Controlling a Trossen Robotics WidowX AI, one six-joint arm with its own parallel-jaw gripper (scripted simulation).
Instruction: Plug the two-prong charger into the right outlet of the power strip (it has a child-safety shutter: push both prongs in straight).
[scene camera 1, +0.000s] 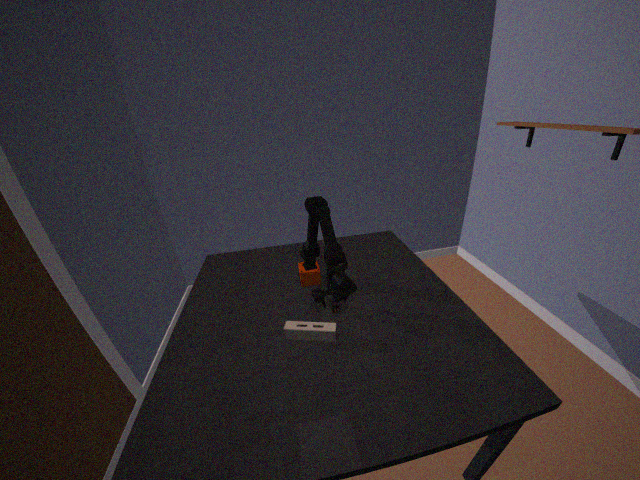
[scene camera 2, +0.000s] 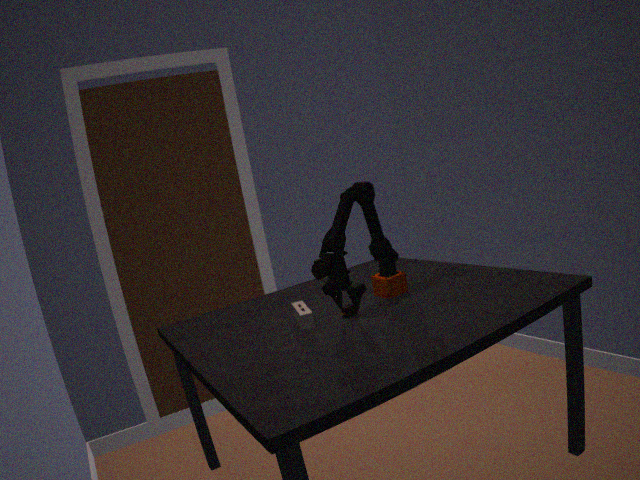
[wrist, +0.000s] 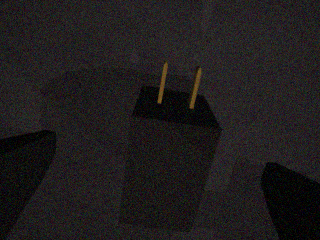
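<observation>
The gripper (scene camera 2: 348, 309), which you'd also see in the wrist view (wrist: 162, 158), is open and has nothing in it. There's a two-prong charger (wrist: 174, 134) in sight too.
</observation>
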